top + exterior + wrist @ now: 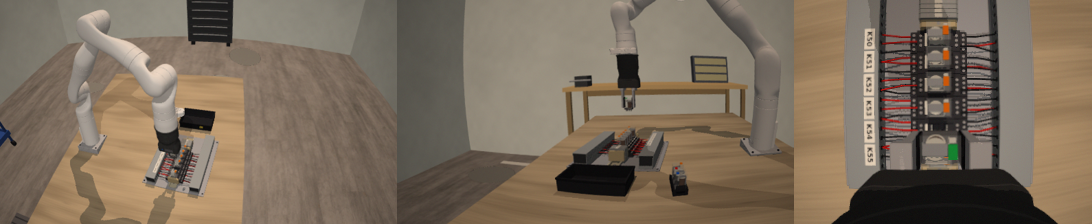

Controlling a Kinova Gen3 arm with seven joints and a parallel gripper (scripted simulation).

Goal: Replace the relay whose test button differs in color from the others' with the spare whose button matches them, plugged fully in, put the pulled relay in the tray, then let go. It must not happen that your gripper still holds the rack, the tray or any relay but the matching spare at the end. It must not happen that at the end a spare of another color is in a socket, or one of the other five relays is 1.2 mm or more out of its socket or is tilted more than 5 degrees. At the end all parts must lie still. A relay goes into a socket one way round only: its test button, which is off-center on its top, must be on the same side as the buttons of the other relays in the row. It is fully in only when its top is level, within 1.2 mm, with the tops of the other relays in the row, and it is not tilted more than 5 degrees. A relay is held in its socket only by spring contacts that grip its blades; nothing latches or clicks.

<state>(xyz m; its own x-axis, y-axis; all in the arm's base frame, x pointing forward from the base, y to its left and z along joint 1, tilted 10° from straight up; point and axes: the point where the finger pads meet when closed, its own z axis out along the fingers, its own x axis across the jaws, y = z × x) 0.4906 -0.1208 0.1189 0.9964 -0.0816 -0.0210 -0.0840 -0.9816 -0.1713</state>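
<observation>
The black tray is 3 cm ahead of my hand, 35 cm to the left of it and 14 cm below it. Also, from my hand: spare relay: 17 cm behind, 39 cm to the left, 13 cm below; then spare holder: 17 cm behind, 36 cm to the left, 15 cm below.
</observation>
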